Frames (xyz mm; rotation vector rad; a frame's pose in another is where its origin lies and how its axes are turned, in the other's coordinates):
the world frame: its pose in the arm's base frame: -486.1 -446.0 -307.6 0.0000 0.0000 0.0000
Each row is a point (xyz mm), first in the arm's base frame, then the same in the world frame.
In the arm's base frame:
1: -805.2 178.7 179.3
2: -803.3 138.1 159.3
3: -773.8 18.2 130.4
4: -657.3 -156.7 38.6
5: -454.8 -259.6 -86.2
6: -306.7 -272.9 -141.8
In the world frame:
1: -319.1 624.7 486.9
2: -317.2 584.1 466.9
3: -287.7 464.2 438.0
4: -171.2 289.3 346.2
5: 31.3 186.4 221.4
6: 179.4 173.1 165.8

